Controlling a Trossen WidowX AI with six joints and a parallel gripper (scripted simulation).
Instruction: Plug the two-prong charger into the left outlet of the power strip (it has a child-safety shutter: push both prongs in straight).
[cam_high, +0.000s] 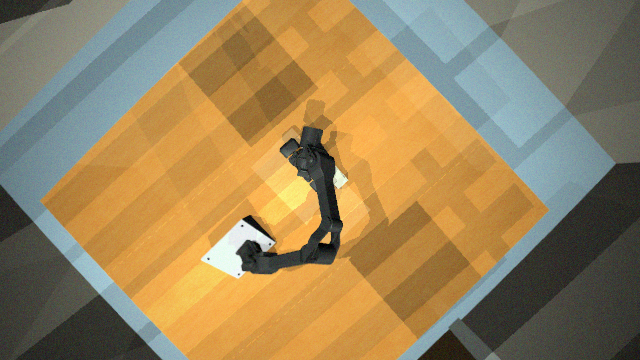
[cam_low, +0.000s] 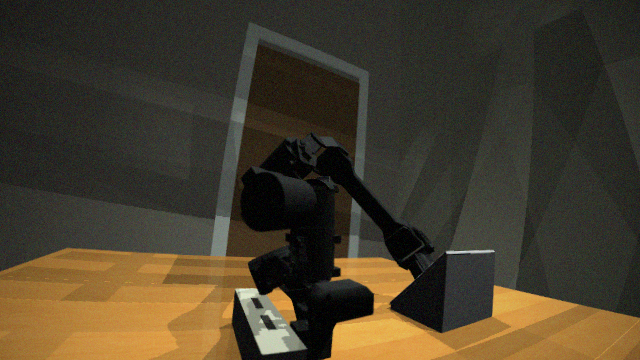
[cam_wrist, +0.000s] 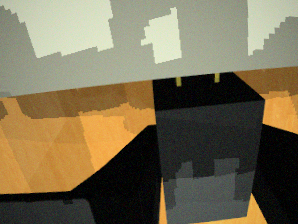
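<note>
Right now the box-shaped charger is 20 mm ahead of my gripper tip and 10 mm above it.
</note>
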